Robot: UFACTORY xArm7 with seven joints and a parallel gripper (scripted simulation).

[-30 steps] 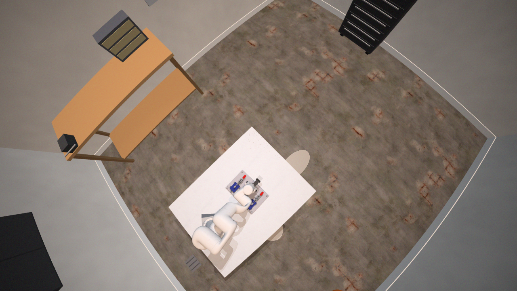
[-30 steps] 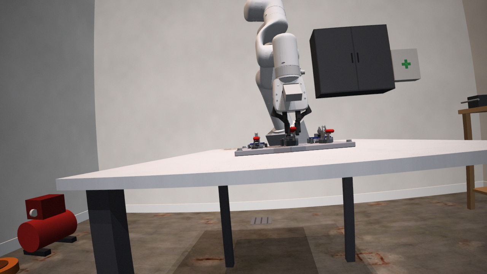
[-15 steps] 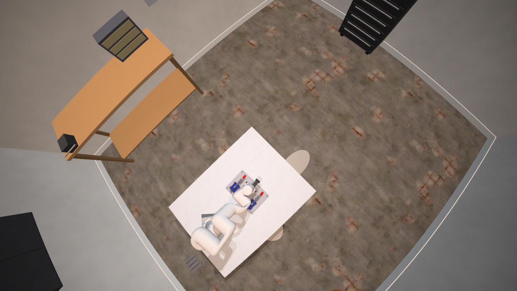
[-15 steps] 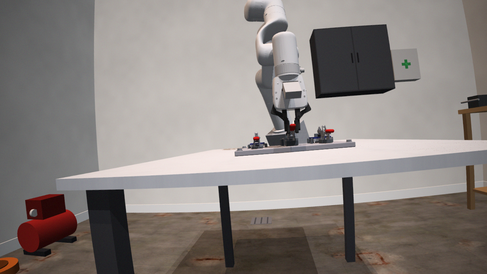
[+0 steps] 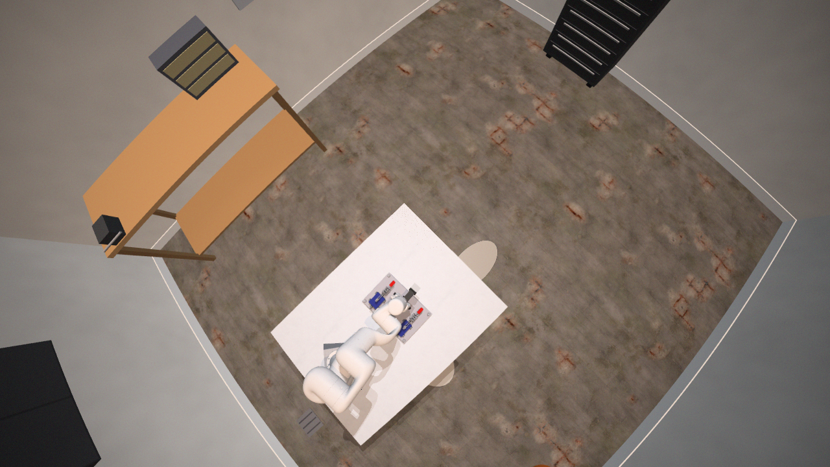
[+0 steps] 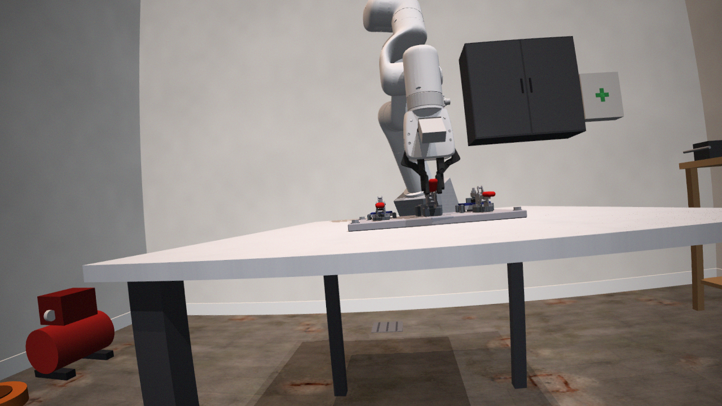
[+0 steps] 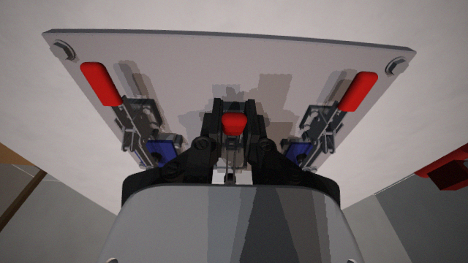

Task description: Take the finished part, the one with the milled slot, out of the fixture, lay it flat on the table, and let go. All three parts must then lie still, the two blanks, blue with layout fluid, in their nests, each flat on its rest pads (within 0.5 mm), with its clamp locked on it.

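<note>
My hand is 12 cm past the grey finished part, 1 cm to the left of it and 5 cm above it. From my hand the other things lie so: fixture plate: 7 cm behind, 1 cm to the right, 7 cm below; then blue blank: 12 cm behind, 12 cm to the right, 5 cm below.
</note>
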